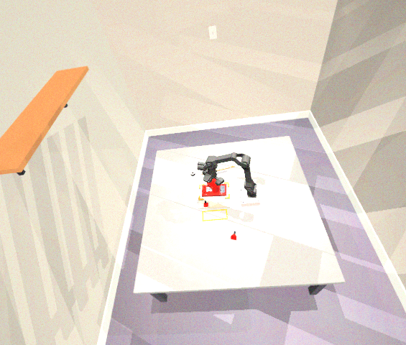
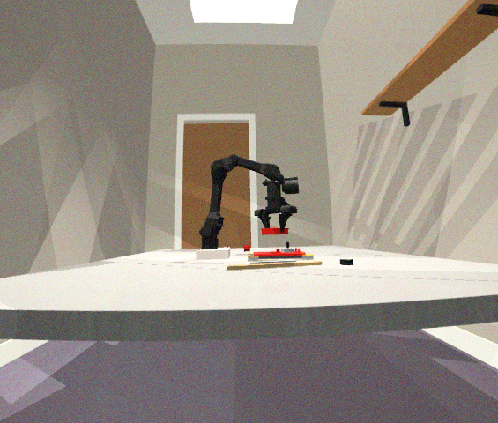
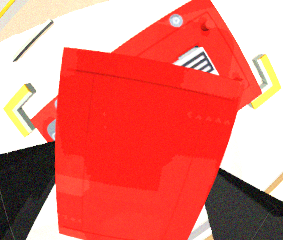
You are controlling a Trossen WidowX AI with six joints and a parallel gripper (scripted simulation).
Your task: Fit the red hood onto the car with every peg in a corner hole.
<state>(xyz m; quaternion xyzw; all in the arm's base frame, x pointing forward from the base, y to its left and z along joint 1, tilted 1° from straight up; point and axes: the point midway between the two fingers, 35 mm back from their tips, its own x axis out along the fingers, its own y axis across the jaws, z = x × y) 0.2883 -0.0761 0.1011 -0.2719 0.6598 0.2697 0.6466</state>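
My gripper tip is 50 mm short of the grey engine block, 10 mm to the right of it and 80 mm above it. Round my gripper tip: red hood: 10 mm above; then wooden strip: 20 mm behind, 220 mm to the right, 100 mm below; then black wheel: 200 mm ahead, 190 mm to the right, 100 mm below.
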